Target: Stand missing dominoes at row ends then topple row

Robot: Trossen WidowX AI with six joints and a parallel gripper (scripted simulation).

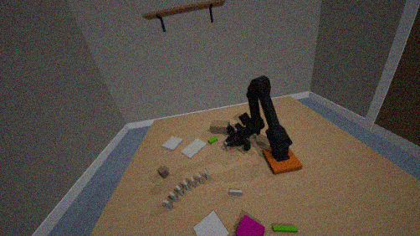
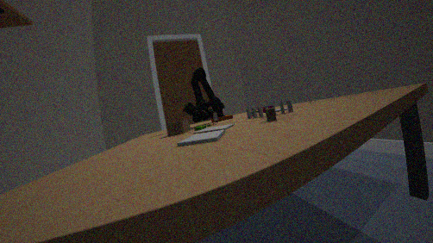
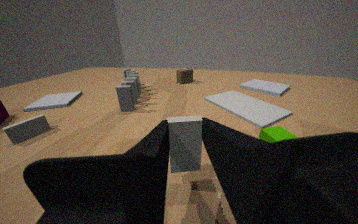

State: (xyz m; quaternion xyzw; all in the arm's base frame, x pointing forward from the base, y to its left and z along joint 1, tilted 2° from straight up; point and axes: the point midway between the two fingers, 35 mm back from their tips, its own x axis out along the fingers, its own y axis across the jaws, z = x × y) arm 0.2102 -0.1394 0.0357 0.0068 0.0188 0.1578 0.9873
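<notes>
My gripper tip is 6 cm short of the green block, 12 cm to the left of it and 5 cm above it. From my gripper tip the other things lie so: brown box (1 cm behind, 21 cm to the right, 3 cm below); brown cube (35 cm ahead, 6 cm to the left, 4 cm below); white sheet (19 cm ahead, 9 cm to the right, 6 cm below).
</notes>
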